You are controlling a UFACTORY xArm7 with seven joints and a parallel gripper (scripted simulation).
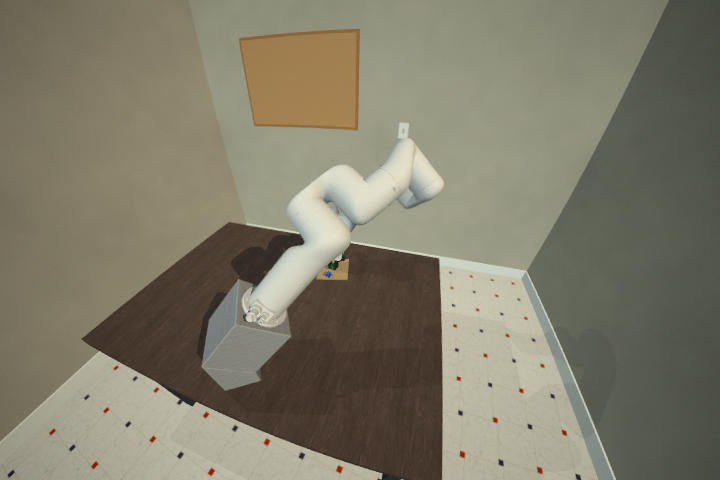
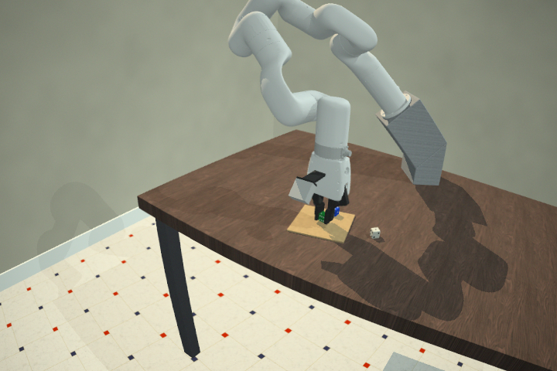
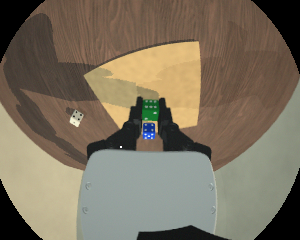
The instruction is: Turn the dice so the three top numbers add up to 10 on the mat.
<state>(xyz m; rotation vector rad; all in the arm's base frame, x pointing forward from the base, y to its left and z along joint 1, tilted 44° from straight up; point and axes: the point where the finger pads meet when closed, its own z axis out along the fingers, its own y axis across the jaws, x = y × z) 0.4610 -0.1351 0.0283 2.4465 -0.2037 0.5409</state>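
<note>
Now: hand 10 mm above the green die. The rest, counted from my hand: tan mat (30 mm below); white die (140 mm to the left, 20 mm below, 10 mm ahead); blue die (50 mm behind, 20 mm below, 10 mm to the left).
</note>
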